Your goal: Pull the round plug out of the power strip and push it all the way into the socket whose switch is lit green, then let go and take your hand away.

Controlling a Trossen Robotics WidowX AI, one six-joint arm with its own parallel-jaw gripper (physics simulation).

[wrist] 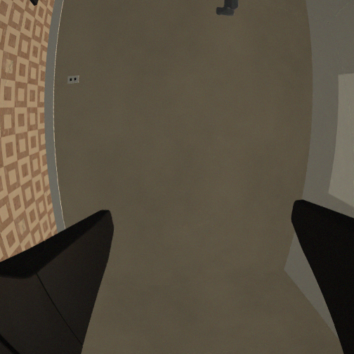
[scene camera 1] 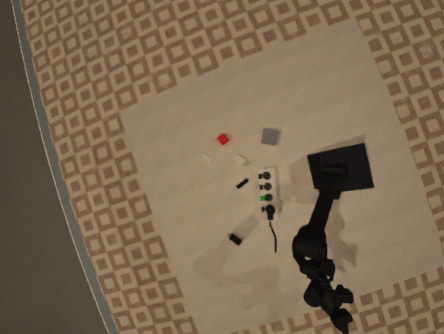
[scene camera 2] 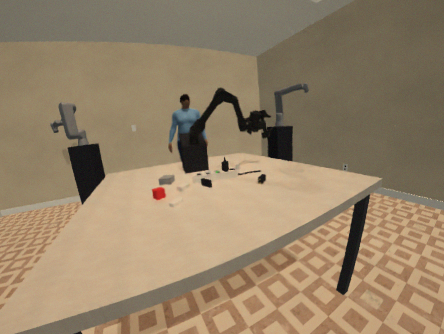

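Pixels of known places: gripper, between the fingertips: [scene camera 1: 342,328] [scene camera 2: 271,122]; arm's base, origin of its link: [scene camera 1: 336,172] [scene camera 2: 193,141].
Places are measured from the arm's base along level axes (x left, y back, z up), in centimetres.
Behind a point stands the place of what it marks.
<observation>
The white power strip [scene camera 1: 273,182] {x 1.3, y -22.5, z -16.3 cm} [scene camera 2: 227,175] {x 12.8, y -29.9, z -18.5 cm} lies on the table with a row of dark sockets. The black round plug [scene camera 1: 270,212] {x 13.4, y -26.5, z -10.6 cm} [scene camera 2: 225,165] {x 12.6, y -28.0, z -13.3 cm} stands upright in the socket at one end, its cord [scene camera 1: 275,240] {x 29.3, y -25.6, z -19.5 cm} [scene camera 2: 250,172] {x 28.5, y -25.7, z -20.1 cm} trailing over the table. The green-lit switch [scene camera 1: 262,198] {x 7.7, y -28.7, z -16.1 cm} [scene camera 2: 217,172] {x 7.4, y -29.5, z -16.2 cm} belongs to the socket [scene camera 1: 269,197] {x 8.1, y -25.3, z -18.1 cm} right beside the plug. My gripper [scene camera 1: 350,311] [scene camera 2: 268,125] {x 55.0, y -8.9, z 8.9 cm} [wrist: 205,216] is open and empty, raised high and well away from the strip. The plug and strip do not show in the wrist view.
A black plug [scene camera 1: 235,239] {x 25.3, y -44.3, z -17.1 cm} [scene camera 2: 262,178] {x 24.7, y -47.1, z -17.6 cm}, a small black block [scene camera 1: 242,183] {x -0.5, y -36.6, z -16.8 cm} [scene camera 2: 206,183] {x -0.5, y -37.9, z -18.6 cm}, two white pieces [scene camera 1: 241,159] {x -11.7, y -35.2, z -18.2 cm} [scene camera 1: 207,157] {x -15.5, y -51.3, z -19.2 cm} [scene camera 2: 184,187] {x -11.2, y -37.8, z -18.9 cm} [scene camera 2: 176,202] {x -15.4, y -53.0, z -19.4 cm}, a red cube [scene camera 1: 223,139] {x -22.3, y -41.9, z -16.4 cm} [scene camera 2: 158,193] {x -22.6, y -44.4, z -17.6 cm} and a grey block [scene camera 1: 270,136] {x -19.8, y -20.2, z -16.7 cm} [scene camera 2: 167,179] {x -19.3, y -24.2, z -17.4 cm} lie around the strip.
</observation>
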